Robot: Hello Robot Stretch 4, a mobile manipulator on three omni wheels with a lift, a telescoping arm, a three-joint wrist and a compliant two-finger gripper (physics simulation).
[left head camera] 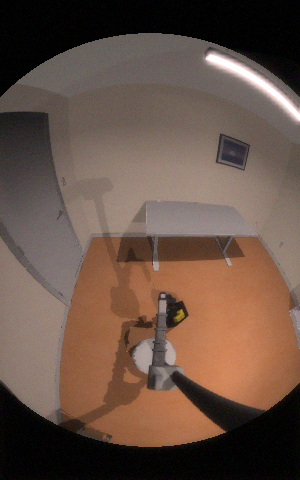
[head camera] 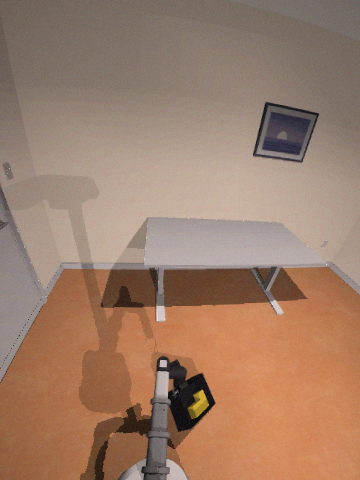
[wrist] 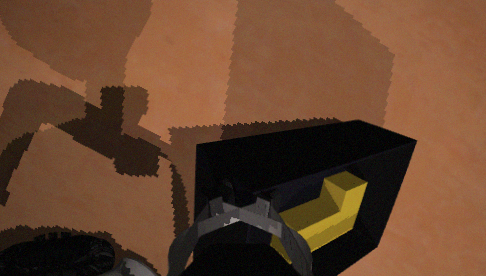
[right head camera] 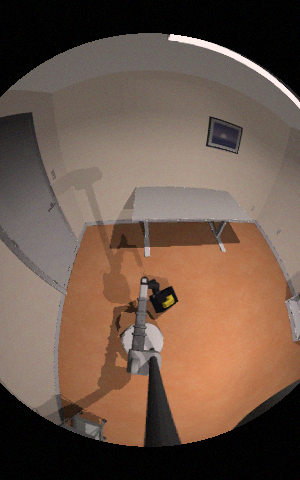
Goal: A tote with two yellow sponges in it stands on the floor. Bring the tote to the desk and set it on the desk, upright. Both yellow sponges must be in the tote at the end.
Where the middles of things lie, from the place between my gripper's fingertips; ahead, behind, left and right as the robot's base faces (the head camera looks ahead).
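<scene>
Black tote [head camera: 178, 407]: 11 cm below my hand, 11 cm to the right of it and 1 cm ahead of it.
</scene>
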